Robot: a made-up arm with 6 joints. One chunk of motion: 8 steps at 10 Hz.
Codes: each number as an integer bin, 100 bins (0 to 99) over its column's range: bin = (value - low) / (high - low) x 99, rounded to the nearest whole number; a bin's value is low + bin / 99 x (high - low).
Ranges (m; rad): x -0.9..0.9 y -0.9..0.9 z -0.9..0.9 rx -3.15..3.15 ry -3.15..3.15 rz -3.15..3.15
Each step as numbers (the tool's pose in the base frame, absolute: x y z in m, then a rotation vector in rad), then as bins.
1 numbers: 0.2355 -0.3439 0.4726 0.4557 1.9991 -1.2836
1 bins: 62 31 75 57 81 29
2 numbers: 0.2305 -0.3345 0.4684 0.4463 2.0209 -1.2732
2 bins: 62 31 75 57 81 29
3 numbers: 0.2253 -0.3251 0.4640 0.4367 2.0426 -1.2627
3 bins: 62 32 75 56 82 30
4 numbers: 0.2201 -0.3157 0.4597 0.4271 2.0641 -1.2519
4 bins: 62 32 75 56 82 30
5 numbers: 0.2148 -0.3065 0.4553 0.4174 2.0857 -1.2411
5 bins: 61 33 75 56 82 30
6 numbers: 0.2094 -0.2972 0.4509 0.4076 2.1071 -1.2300
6 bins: 61 33 74 56 83 30
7 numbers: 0.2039 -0.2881 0.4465 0.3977 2.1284 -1.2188
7 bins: 61 34 74 56 83 30
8 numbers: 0.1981 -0.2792 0.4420 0.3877 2.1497 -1.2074
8 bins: 60 34 74 56 83 31
